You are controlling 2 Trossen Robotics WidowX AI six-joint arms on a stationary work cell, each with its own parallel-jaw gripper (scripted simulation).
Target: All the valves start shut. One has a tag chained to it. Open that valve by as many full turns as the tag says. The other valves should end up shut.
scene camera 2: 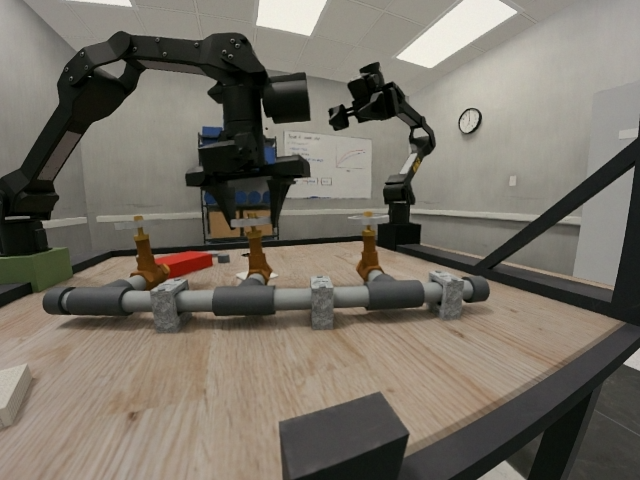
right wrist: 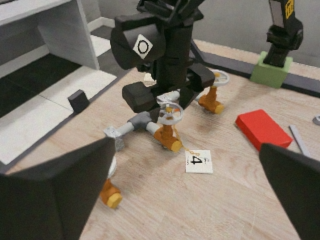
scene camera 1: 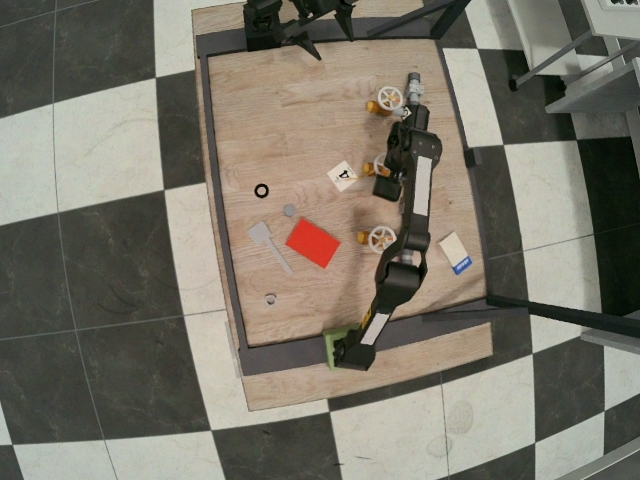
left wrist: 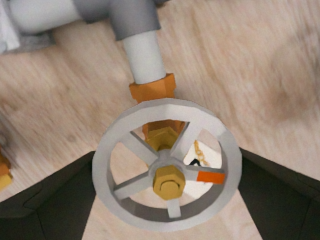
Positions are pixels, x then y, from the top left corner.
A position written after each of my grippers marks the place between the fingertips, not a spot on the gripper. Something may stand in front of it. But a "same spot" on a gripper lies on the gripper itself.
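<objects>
You can see my left gripper in scene camera 1 (385,166), in the right wrist view (168,116), and also in scene camera 2 and the left wrist view. On that left gripper, (left wrist: 66,197) and (scene camera 2: 270,204) are the same spot. My right gripper is there in scene camera 1 (336,50), scene camera 2 (343,118) and the right wrist view (185,146), but it's out of frame in the left wrist view. There's a red block too, in the right wrist view (258,126) and in both scene camera 1 and scene camera 2, while in the left wrist view it's out of frame. For the red block, (scene camera 1: 309,241) and (scene camera 2: 183,256) are one and the same spot.
</objects>
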